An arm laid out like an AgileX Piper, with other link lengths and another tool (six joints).
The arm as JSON. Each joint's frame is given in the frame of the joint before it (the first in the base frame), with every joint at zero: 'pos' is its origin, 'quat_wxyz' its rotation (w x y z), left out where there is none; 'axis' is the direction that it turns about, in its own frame. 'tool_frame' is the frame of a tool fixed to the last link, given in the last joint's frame.
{
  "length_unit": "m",
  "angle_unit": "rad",
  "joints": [
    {
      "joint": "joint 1",
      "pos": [
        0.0,
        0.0,
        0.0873
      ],
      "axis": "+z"
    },
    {
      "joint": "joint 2",
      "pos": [
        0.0,
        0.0,
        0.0
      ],
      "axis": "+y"
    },
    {
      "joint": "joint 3",
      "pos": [
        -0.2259,
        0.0,
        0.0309
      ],
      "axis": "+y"
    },
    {
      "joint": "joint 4",
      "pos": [
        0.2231,
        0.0,
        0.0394
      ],
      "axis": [
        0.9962,
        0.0,
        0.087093
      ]
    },
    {
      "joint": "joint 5",
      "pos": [
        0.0,
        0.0,
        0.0
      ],
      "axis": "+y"
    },
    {
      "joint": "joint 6",
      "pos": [
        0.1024,
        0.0,
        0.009
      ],
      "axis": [
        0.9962,
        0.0,
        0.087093
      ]
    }
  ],
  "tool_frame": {
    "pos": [
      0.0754,
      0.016,
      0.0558
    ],
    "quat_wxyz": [
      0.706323,
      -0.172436,
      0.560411,
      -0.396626
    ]
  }
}
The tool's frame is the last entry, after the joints.
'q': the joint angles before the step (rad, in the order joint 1, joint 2, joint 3, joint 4, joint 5, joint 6). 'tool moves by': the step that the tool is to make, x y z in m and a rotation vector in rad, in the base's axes. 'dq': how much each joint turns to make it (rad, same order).
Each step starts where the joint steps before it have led.
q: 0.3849 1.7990 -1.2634 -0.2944 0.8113 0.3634
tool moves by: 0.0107 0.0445 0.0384 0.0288 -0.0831 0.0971
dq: 0.0876 0.0159 -0.1519 0.0064 0.0449 -0.0263
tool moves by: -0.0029 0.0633 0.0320 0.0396 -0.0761 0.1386
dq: 0.1251 0.0456 -0.1580 0.0081 0.0224 -0.0249
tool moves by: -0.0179 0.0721 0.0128 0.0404 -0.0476 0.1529
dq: 0.1417 0.0847 -0.1424 0.0084 -0.0075 -0.0128
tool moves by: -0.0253 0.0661 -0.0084 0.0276 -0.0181 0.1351
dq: 0.1264 0.1165 -0.1227 0.0068 -0.0277 -0.0029
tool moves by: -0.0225 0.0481 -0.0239 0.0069 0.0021 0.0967
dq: 0.0878 0.1232 -0.0944 0.0053 -0.0344 -0.0011
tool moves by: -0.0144 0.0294 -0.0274 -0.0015 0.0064 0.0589
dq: 0.0495 0.1043 -0.0621 0.0029 -0.0387 -0.0003
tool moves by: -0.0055 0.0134 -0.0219 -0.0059 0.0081 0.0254
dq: 0.0190 0.0706 -0.0351 0.0025 -0.0271 -0.0003
